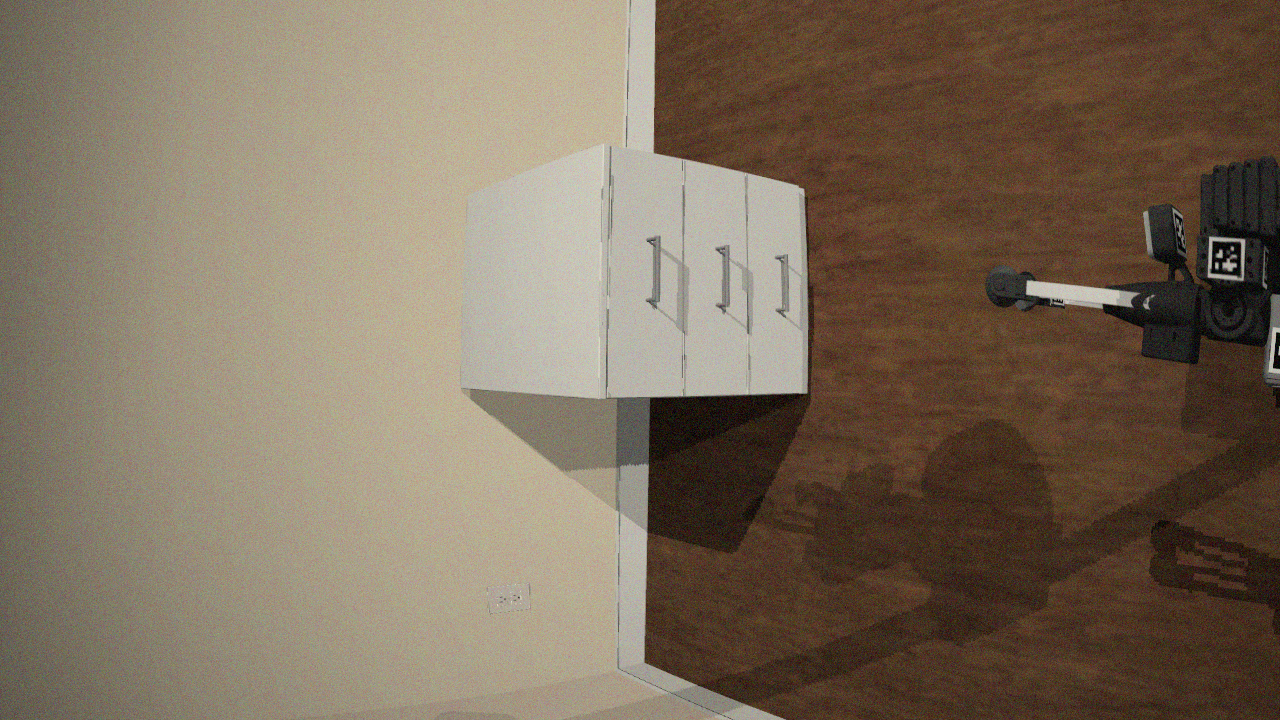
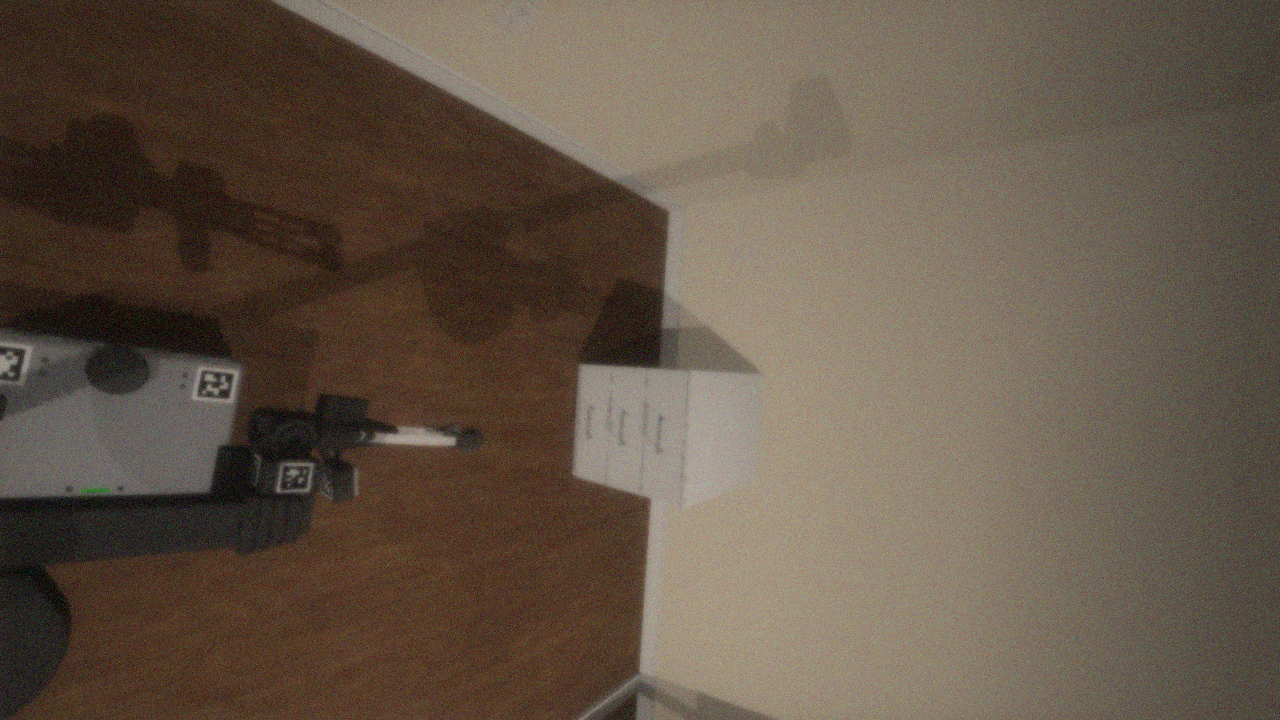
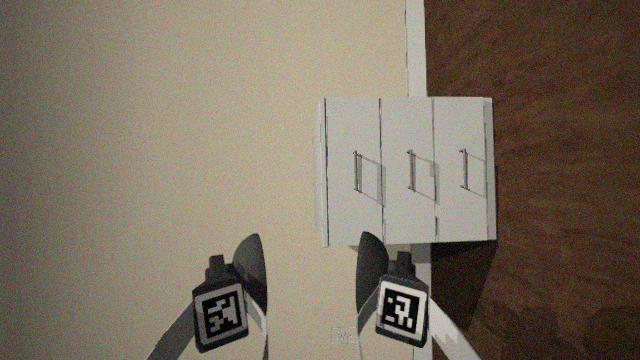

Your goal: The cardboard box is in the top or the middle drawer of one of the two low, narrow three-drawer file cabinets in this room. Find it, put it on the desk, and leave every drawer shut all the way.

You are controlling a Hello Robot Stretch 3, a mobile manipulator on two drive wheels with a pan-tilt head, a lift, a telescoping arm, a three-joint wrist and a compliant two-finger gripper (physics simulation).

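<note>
A low white three-drawer file cabinet point(image 1: 537, 286) point(image 2: 723, 429) point(image 3: 319, 170) stands against the wall, shown sideways. Its top drawer point(image 1: 637, 358) point(image 2: 665, 385) point(image 3: 350, 220) and middle drawer point(image 1: 714, 358) point(image 2: 626, 389) point(image 3: 407, 120) look shut, and so does the bottom drawer point(image 1: 776, 358) point(image 3: 460, 120). Each has a grey bar handle. My gripper point(image 1: 1006, 287) point(image 2: 468, 438) point(image 3: 311, 260) is open, with wall showing between its fingers. It is out in front of the cabinet, well apart from the handles. The cardboard box, the desk and the second cabinet do not show.
The beige wall point(image 1: 268, 358) point(image 2: 984, 358) carries an outlet point(image 1: 508, 597) point(image 3: 344, 335) to one side of the cabinet. A white baseboard point(image 1: 632, 555) runs to a room corner there. My arm point(image 2: 134, 532) is drawn in beside my grey base point(image 2: 170, 438). The floor is brown wood.
</note>
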